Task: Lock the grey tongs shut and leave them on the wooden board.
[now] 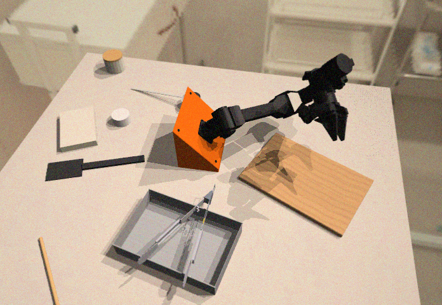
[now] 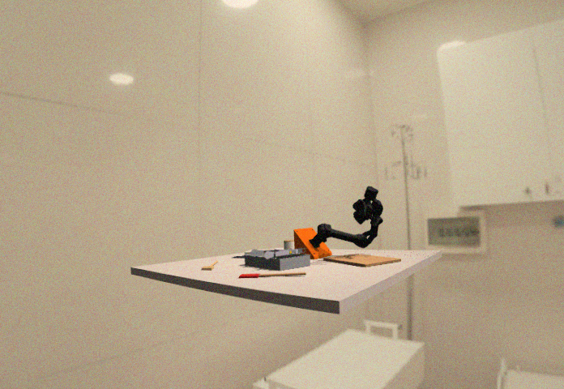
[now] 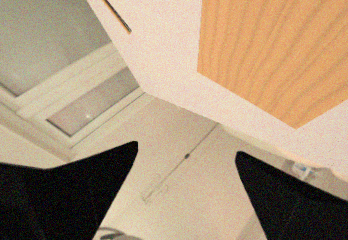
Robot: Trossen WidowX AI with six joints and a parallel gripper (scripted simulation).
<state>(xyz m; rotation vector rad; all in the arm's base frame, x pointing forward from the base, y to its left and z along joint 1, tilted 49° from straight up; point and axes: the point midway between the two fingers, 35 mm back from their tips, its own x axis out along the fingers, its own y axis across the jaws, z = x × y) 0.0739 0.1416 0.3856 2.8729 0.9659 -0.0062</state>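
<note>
Now: the grey roasting tin 420 mm to the right of my gripper tip, 260 mm ahead of it and 180 mm below it. The rest, counted from my gripper tip: red-handled tool: 550 mm ahead, 270 mm to the right, 200 mm below; wooden board: 200 mm below, 60 mm to the right, 10 mm behind; white puck: 730 mm to the right, 200 mm behind, 190 mm below.
</note>
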